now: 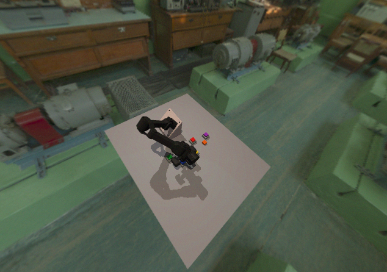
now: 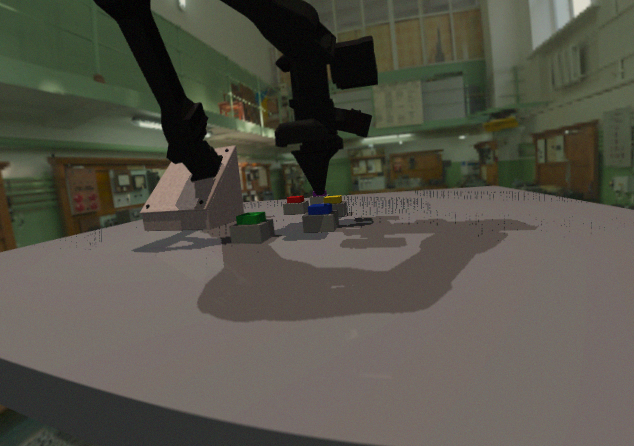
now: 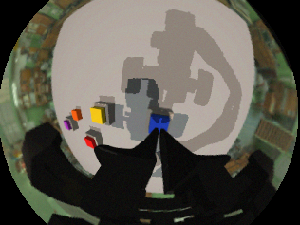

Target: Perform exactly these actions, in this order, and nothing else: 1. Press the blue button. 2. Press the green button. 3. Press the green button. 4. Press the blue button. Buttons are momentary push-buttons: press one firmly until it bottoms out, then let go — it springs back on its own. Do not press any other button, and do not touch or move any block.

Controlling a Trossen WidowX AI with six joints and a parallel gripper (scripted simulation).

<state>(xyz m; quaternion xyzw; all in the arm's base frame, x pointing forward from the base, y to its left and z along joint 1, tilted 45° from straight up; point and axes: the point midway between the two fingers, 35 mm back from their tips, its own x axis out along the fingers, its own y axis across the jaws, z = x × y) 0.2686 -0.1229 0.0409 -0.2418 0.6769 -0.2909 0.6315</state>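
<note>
Right now the blue button is 2 cm below my gripper tip. From my gripper tip the other things lie so: green button (10 cm behind, 6 cm to the right, 2 cm below); yellow button (13 cm to the left, 2 cm below); red button (10 cm behind, 19 cm to the left, 2 cm below).
</note>
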